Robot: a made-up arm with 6 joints.
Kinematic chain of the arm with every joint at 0, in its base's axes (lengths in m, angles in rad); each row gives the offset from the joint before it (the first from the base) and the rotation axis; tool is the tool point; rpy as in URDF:
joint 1: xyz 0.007 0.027 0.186 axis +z
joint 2: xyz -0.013 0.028 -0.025 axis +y
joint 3: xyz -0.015 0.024 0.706 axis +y
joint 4: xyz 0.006 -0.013 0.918 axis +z
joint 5: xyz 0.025 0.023 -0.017 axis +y
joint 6: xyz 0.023 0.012 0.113 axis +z
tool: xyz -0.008 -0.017 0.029 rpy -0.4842 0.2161 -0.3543
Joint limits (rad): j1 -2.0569..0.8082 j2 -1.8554..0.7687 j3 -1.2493..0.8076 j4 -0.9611..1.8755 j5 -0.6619..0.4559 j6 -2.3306..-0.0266
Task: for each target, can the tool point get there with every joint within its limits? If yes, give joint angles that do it. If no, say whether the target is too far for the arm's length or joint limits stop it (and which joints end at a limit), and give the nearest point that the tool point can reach.
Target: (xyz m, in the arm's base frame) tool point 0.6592 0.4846 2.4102
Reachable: no: too far | nearest point 0.4824 0.3606 1.8105 | short by 0.637 m
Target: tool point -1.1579 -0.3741 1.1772
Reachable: yes | joints 0.4151 -0.3255 -0.9488 0.5375 0.3051 -0.9274
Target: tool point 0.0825 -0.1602 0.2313
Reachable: no: joint limits stop it (at a limit: joint 1, joint 3, joint 5) | nearest point -0.6922 -0.6828 1.1456 | short by 1.307 m
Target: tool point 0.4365 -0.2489 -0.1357
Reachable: no: joint limits stop it (at a limit: joint 2, joint 3, joint 5, joint 6) | nearest point 1.2591 -0.7773 0.5526 | short by 1.196 m
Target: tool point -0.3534 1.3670 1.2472
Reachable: yes | joints -1.2661 -0.8559 -0.1223 -0.6737 -0.0337 -2.0877
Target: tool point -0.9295 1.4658 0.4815
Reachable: yes | joints -0.9930 -1.4711 0.0785 -0.7438 0.3680 -0.5693
